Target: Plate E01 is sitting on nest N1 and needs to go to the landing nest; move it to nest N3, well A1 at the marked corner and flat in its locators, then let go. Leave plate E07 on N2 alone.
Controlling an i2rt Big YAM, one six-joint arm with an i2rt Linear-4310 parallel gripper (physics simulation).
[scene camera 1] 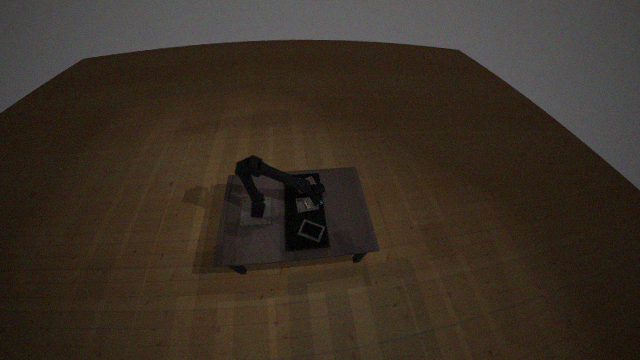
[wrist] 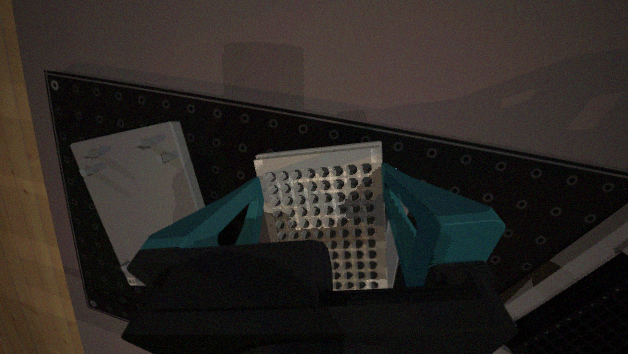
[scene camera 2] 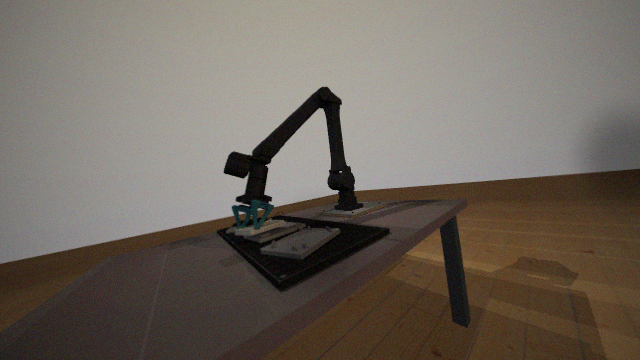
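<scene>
My gripper (wrist: pixel 318 177) (scene camera 2: pixel 249 226) is shut on a pale many-welled plate (wrist: pixel 320 220) (scene camera 2: pixel 270 227) (scene camera 1: pixel 307 204), E01 by the task, with one teal finger on each long side. The plate hangs low over the middle grey nest (scene camera 2: pixel 280 234), slightly offset in scene camera 2; whether it touches cannot be told. The other grey nest (wrist: pixel 145 185) (scene camera 2: pixel 302 245) bears no plate and shows locator pegs and a small A1 label in the wrist view. A black plate (wrist: pixel 575 310) in a pale surround, apparently E07 on N2, lies on the right there. Nest numbers are not readable.
A black perforated board (wrist: pixel 272 135) (scene camera 2: pixel 350 242) (scene camera 1: pixel 295 242) carries the nests. It lies on a grey-brown table (scene camera 1: pixel 350 215) (scene camera 2: pixel 175 300). The arm's base plate (scene camera 1: pixel 245 217) is on the table at the left in scene camera 1. The black wrist hides the plate's near end.
</scene>
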